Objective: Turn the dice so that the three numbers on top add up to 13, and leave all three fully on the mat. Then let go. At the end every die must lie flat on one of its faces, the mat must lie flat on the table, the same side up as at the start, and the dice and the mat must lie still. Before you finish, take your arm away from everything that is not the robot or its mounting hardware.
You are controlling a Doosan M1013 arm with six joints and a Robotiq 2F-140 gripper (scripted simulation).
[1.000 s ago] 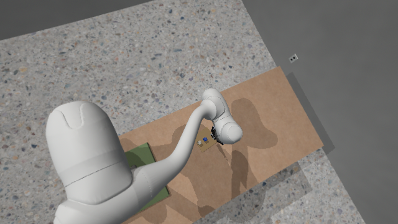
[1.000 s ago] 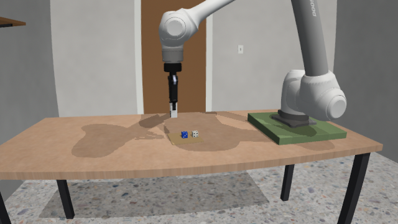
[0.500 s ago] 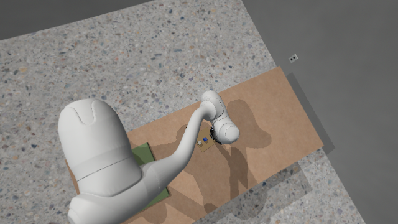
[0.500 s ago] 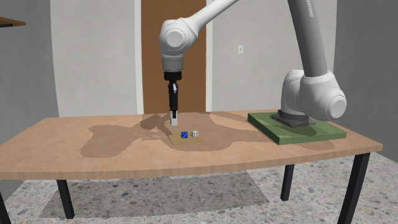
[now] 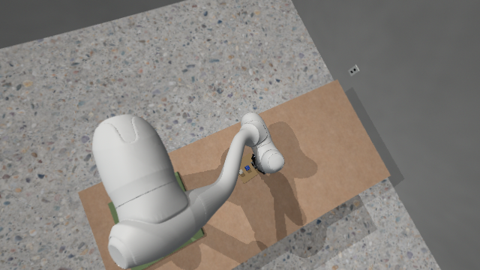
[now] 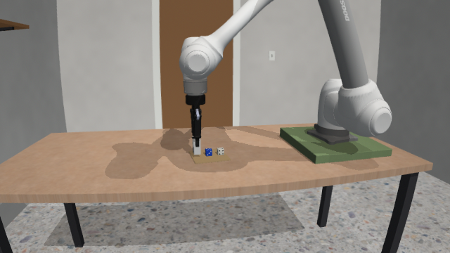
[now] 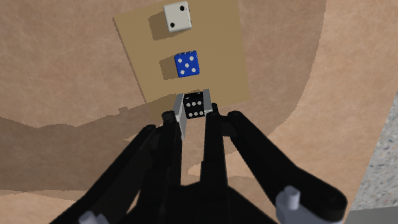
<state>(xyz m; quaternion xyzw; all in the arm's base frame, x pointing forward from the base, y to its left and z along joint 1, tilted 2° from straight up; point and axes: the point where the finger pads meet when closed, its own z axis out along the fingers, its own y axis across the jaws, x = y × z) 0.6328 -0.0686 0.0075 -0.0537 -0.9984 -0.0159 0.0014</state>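
Right now my hand is 5 cm past the blue die, 1 cm to the right of it and 3 cm above it. Also, from my hand: white die 10 cm behind, 1 cm to the left, 3 cm below; then tan mat 5 cm behind, 1 cm to the left, 5 cm below; then black die 2 cm below.
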